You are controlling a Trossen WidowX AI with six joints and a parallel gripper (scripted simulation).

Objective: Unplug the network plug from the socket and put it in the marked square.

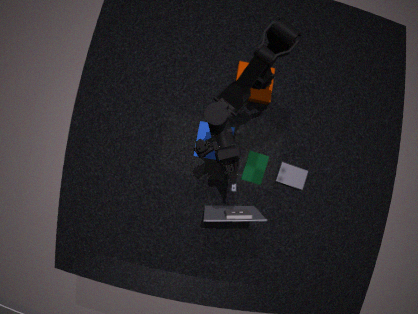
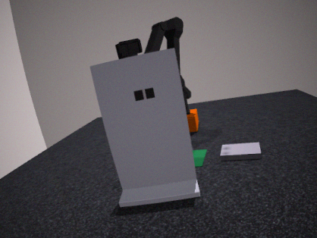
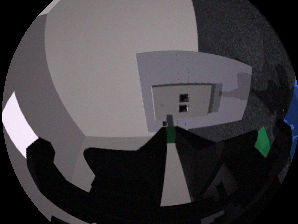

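My gripper tip is now 12 cm above the grey upright panel, 10 cm short of it and 2 cm to the right of it. Round my gripper tip: flat grey block (25 cm below, 22 cm to the left, 3 cm behind); network plug (1 cm ahead).
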